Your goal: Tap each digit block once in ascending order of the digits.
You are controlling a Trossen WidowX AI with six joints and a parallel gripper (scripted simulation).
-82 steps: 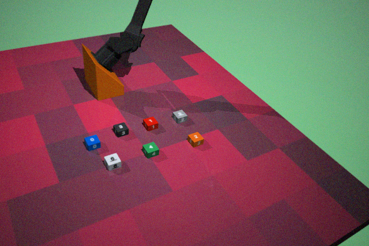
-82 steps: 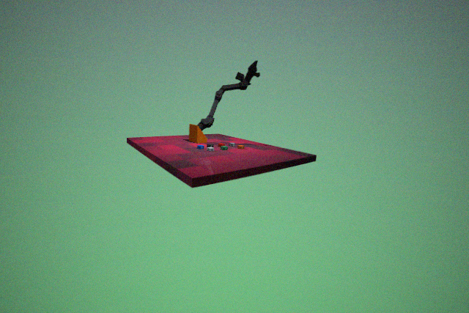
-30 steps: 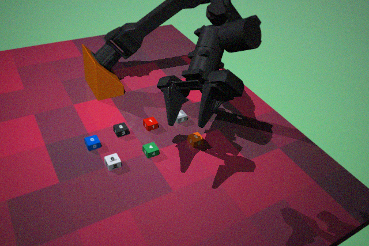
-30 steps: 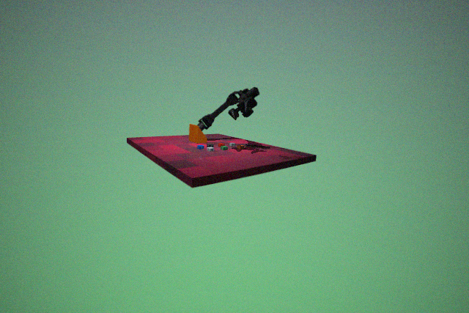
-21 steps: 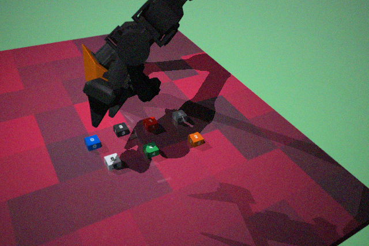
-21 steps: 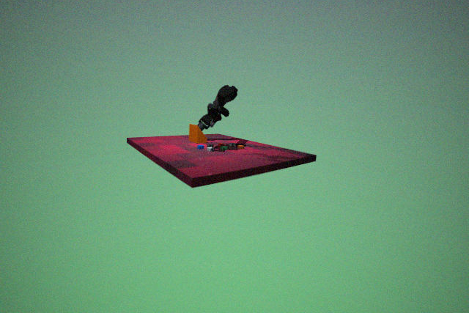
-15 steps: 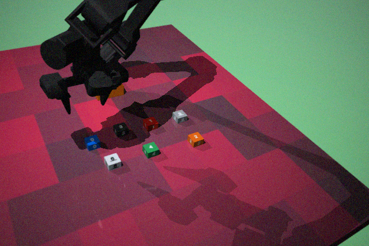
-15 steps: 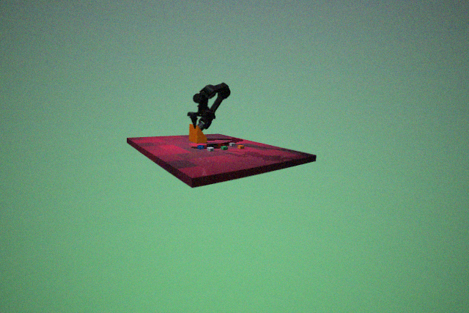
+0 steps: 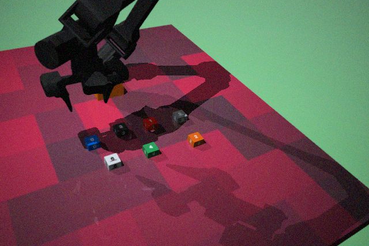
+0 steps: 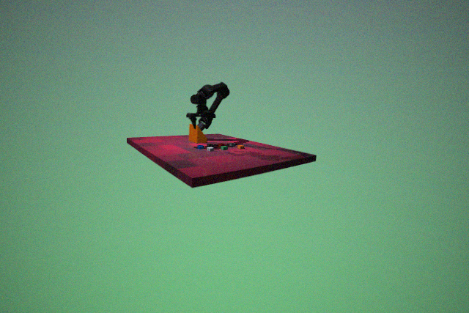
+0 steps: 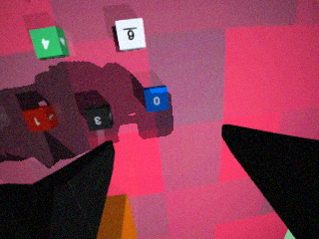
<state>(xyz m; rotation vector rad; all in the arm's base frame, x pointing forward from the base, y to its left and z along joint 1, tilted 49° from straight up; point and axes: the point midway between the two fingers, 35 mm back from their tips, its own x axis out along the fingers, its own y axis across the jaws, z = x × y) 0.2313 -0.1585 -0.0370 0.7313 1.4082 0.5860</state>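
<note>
My gripper tip is 110 mm above the blue block 0. From my gripper tip the other things lie so: white block (110 mm below, 90 mm ahead, 20 mm to the left); green block 4 (120 mm to the left, 110 mm below, 100 mm ahead); black block 3 (110 mm below, 90 mm to the left, 10 mm behind).
</note>
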